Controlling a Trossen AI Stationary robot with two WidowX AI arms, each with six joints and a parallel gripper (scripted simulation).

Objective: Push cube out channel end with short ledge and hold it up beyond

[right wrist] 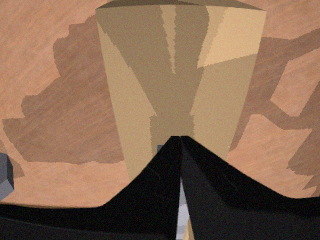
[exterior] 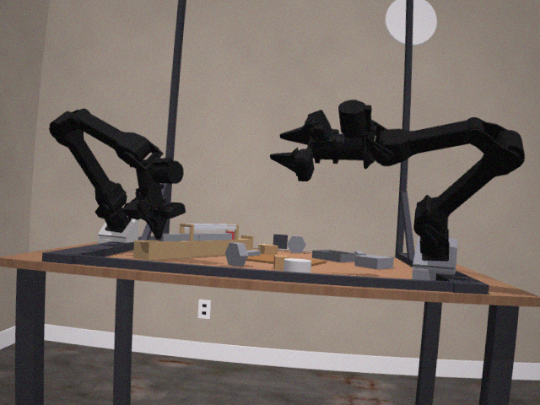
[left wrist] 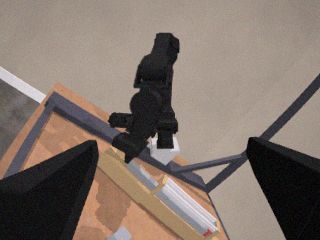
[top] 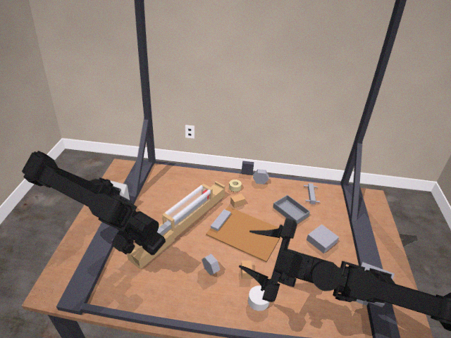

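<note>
My right hand is 310 mm past the red cube, 80 mm to the right of it and 30 mm above it. Also, from my right hand: grey block: 310 mm behind, 540 mm to the left, 70 mm below; then grey tray: 410 mm behind, 400 mm to the left, 80 mm below.
</note>
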